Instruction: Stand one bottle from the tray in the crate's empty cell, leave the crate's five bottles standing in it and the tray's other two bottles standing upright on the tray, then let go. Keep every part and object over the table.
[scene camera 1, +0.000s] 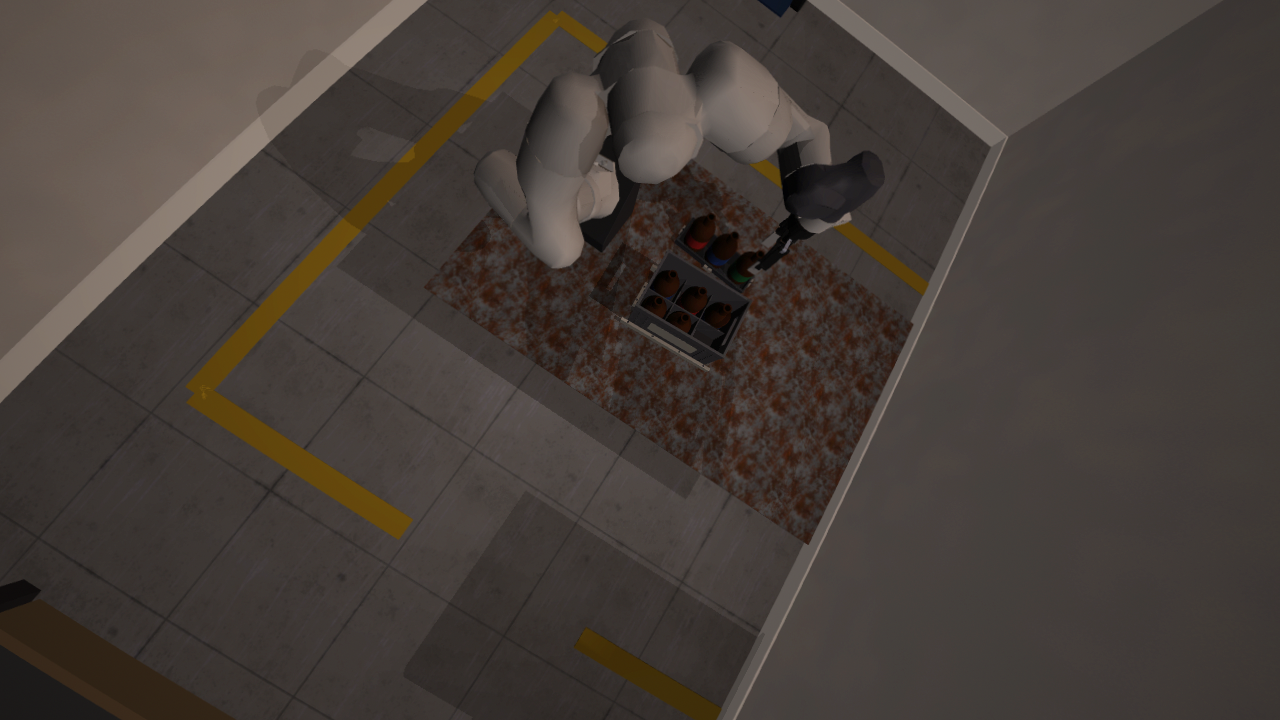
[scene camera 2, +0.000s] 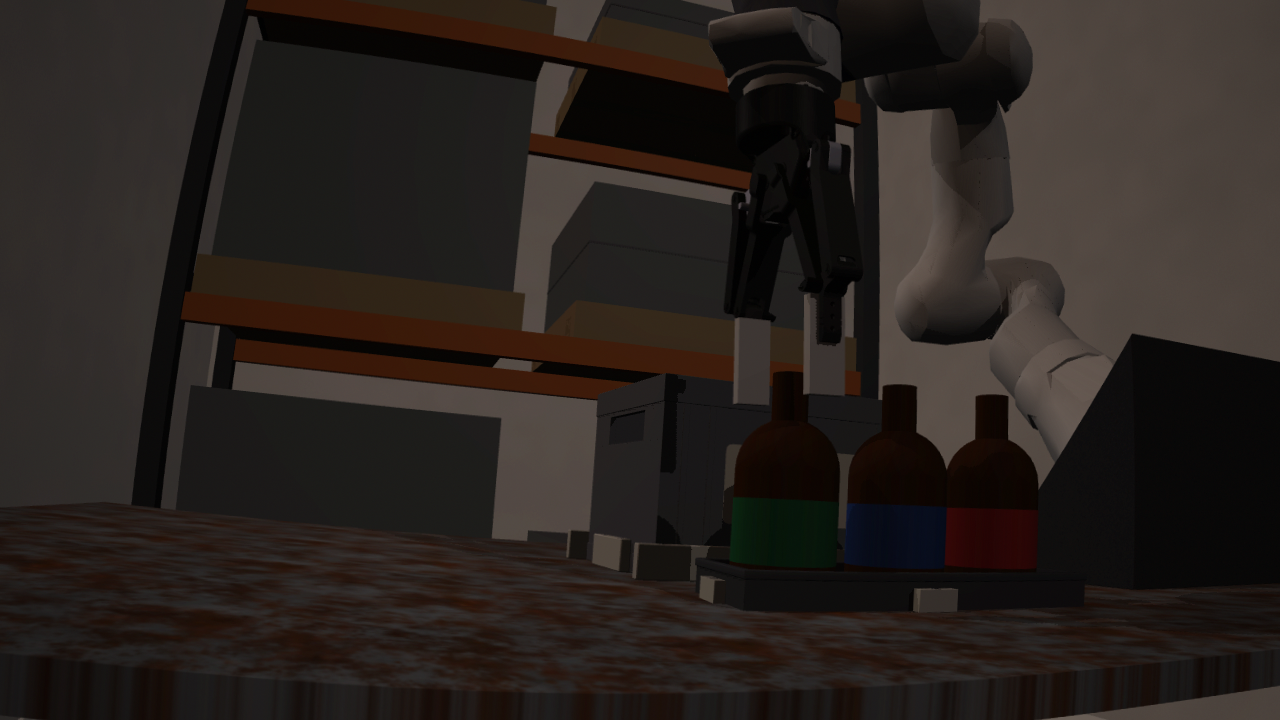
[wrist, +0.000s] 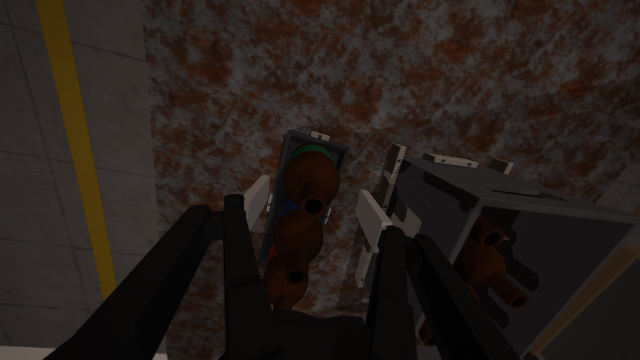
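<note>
Three brown bottles stand upright in a row on the dark tray (scene camera 2: 832, 592) (wrist: 270, 230): green-label bottle (scene camera 1: 741, 271) (scene camera 2: 784, 532) (wrist: 312, 175), blue-label bottle (scene camera 1: 718, 255) (scene camera 2: 896, 537) (wrist: 298, 235) and red-label bottle (scene camera 1: 698, 234) (scene camera 2: 991, 537) (wrist: 286, 282). My gripper (scene camera 2: 787, 394) (wrist: 314, 194) is open, pointing down. Its pale fingertips are around the height of the green-label bottle's neck, one on each side in the wrist view, with gaps. The grey crate (scene camera 2: 631, 465) (wrist: 440, 215) holds five bottles; its empty cell (scene camera 1: 713, 337) is at the front right corner in scene camera 1. Lower bottle parts in the crate are hidden.
The crate stands close beside the tray, its walls taller than the tray's. Pale blocks (scene camera 2: 660, 561) lie low by the crate. A dark block (scene camera 2: 1199, 474) stands near the red-label end. A shelf rack (scene camera 2: 358, 327) stands behind the mottled table (scene camera 2: 268, 617).
</note>
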